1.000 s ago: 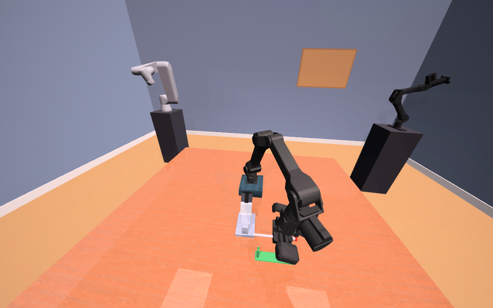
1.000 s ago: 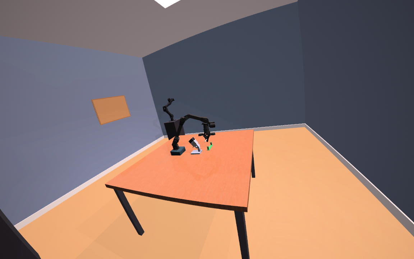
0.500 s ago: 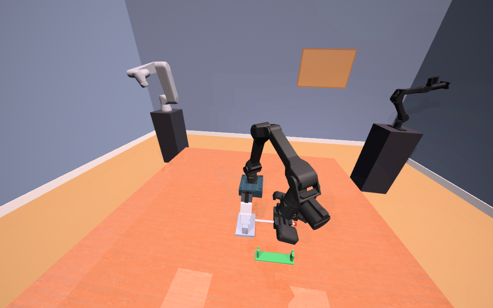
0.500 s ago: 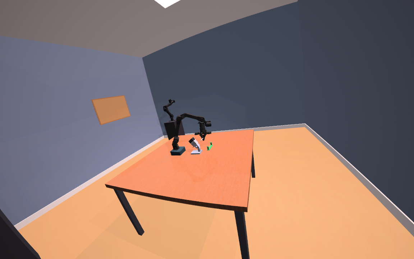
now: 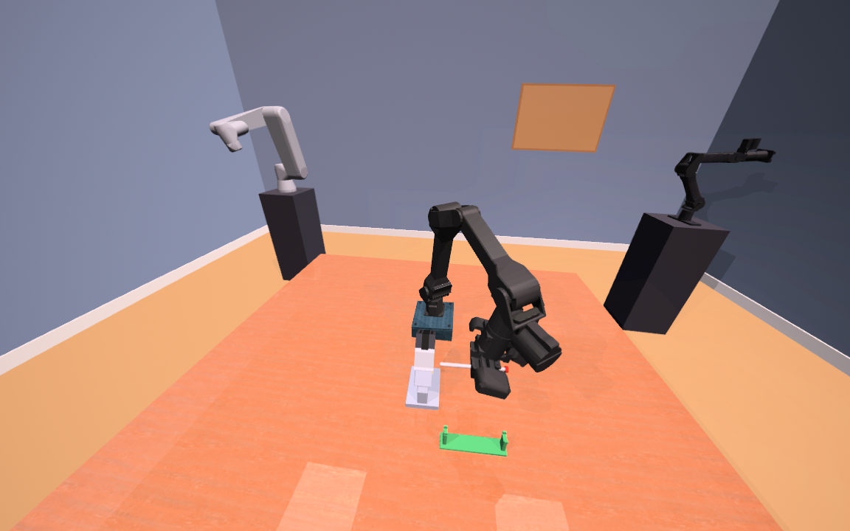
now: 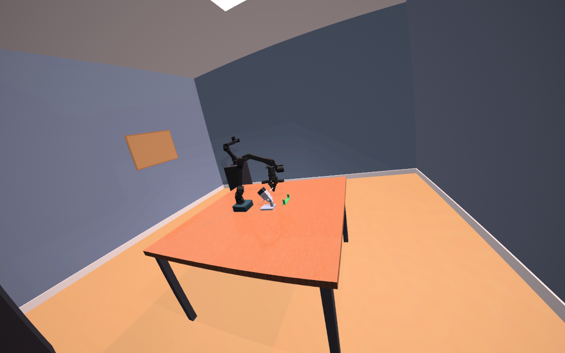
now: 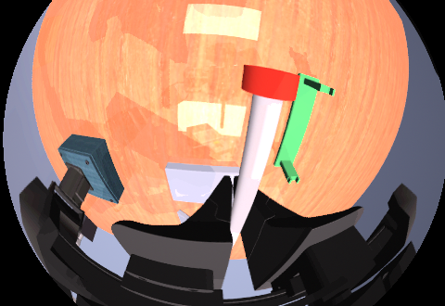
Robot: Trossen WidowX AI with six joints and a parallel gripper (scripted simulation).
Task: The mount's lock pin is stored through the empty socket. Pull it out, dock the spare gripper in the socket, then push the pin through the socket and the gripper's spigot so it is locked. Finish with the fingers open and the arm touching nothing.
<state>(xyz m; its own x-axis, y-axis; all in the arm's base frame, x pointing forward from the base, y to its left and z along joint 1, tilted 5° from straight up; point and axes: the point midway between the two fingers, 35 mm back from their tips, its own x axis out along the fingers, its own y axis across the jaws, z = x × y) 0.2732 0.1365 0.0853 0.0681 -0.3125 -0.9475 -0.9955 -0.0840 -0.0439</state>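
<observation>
Right now the mount is 1 cm behind my gripper tip, 11 cm to the right of it and 5 cm below it. Also, from my gripper tip: spare gripper (2 cm behind, 11 cm to the right, 2 cm above); then green stand (9 cm ahead, 1 cm to the left, 7 cm below).
</observation>
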